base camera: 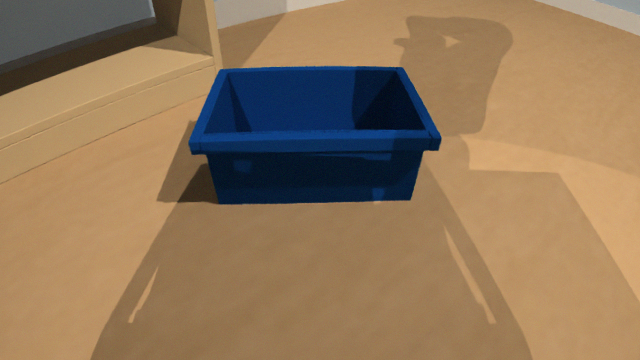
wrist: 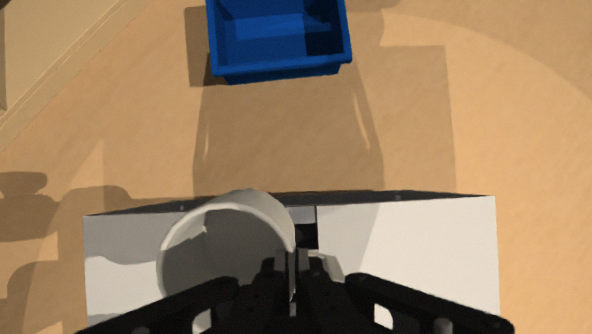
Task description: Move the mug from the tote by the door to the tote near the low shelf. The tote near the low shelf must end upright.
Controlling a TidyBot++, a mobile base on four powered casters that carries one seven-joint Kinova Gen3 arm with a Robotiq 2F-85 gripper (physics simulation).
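Frame: origin at the arm's base, x ahead, y left, z up, level; metres.
Where they show: gripper, fingertip midpoint: (wrist: 292, 265).
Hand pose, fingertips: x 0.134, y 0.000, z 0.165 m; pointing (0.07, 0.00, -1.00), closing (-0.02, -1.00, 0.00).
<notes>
After its pixels a point has its place.
The white mug (wrist: 225, 245) @[x 0.134, y 0.052, z 0.100 m] is in the wrist view, its opening facing the camera, above the robot's base. My gripper (wrist: 292, 265) @[x 0.134, y 0.000, z 0.165 m] is shut on the mug's right wall, with one finger on each side of it; the fingers hide part of the mug. A blue tote (base camera: 310, 142) @[x 0.422, y 0.011, z -0.282 m] (wrist: 285, 68) @[x 0.422, y -0.002, z -0.289 m] stands upright on the floor in front of the base, beside the low shelf. The parts of its inside that show hold no object. The tote by the door does not show in either view.
The low wooden shelf (base camera: 165, 82) @[x 0.692, y 0.310, z -0.337 m] (wrist: 45, 55) @[x 0.502, y 0.562, z -0.318 m] stands at the left, close to the tote's back left corner. The white top of the mobile base (wrist: 430, 250) @[x 0.091, y -0.164, z -0.014 m] lies below the gripper and mug. A pale wall skirting (base camera: 250, 11) @[x 1.279, y 0.250, z -0.364 m] runs behind the tote.
</notes>
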